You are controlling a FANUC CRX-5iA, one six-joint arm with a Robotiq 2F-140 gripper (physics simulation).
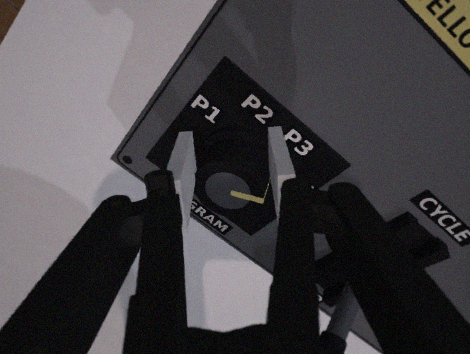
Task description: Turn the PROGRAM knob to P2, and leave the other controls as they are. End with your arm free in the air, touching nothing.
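Places are measured from the arm's base along level axes (x ahead, y left, z up), in centimetres.
Where they show: gripper, fingertip midpoint: (231, 149).
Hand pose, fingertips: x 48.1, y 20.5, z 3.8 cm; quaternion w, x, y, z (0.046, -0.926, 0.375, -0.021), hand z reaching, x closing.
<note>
After its pixels a point has its place.
The PROGRAM knob (220, 189) {y 19.6, x 46.1, z 5.1 cm} is a black round knob with a grey cap, on a black label plate (225, 75) {y 23.7, x 51.1, z 3.9 cm} near a corner of the grey panel (350, 100) {y 17.8, x 54.8, z 5.1 cm}. Its yellow pointer line (247, 197) {y 18.1, x 46.9, z 5.4 cm} runs right across the cap and down its side, towards the right finger, clockwise of P3 (298, 142) {y 17.8, x 51.2, z 3.8 cm}. P2 (257, 108) {y 21.0, x 51.0, z 3.8 cm} is above the knob and P1 (205, 109) {y 23.2, x 48.7, z 2.9 cm} is to the upper left. The P4 mark is hidden behind the right finger. My gripper (231, 149) {y 20.5, x 48.1, z 3.8 cm} is shut on the knob, one grey pad on each side.
The black CYCLE control (415, 240) {y 7.0, x 51.7, z 3.7 cm} stands right of the gripper, beside its label (442, 217) {y 7.8, x 54.0, z 4.6 cm}. Another dark control is partly hidden behind the right finger linkage. A yellow label (452, 25) {y 17.7, x 60.1, z 7.4 cm} is at the upper right. A pale surface (60, 100) {y 32.5, x 38.9, z -6.8 cm} lies beyond the panel's edge.
</note>
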